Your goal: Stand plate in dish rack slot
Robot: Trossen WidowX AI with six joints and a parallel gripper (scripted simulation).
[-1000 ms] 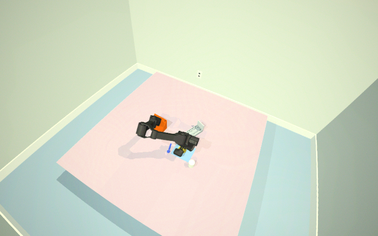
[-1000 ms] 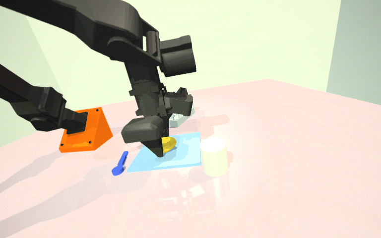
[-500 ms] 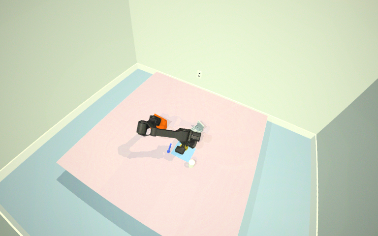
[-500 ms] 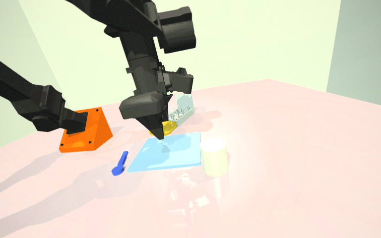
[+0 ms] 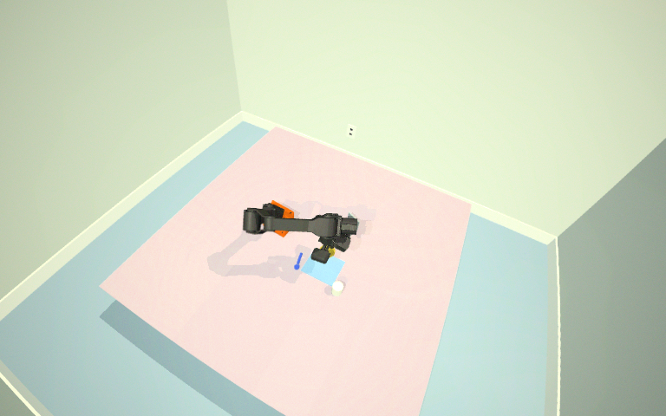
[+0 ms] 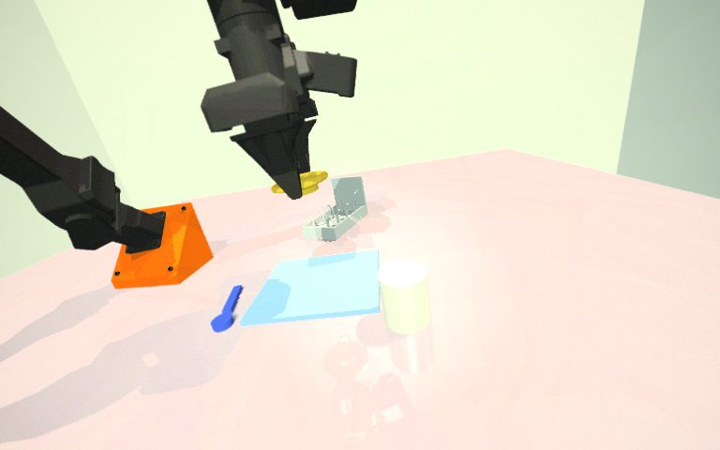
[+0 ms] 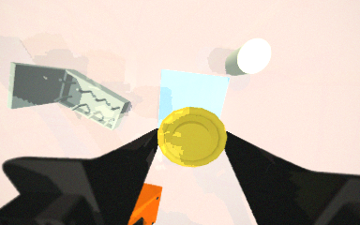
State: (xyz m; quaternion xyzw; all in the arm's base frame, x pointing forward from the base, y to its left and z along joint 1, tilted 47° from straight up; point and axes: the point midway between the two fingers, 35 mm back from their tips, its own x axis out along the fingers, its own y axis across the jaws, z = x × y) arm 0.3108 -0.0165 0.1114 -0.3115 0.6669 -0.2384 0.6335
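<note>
Right now my gripper tip is 120 mm above the light blue mat and 10 mm past it. From my gripper tip the other things lie so: yellow plate (10 mm above); blue spoon (120 mm below, 110 mm behind, 40 mm to the right); cream cup (100 mm below, 100 mm ahead, 80 mm to the right).
</note>
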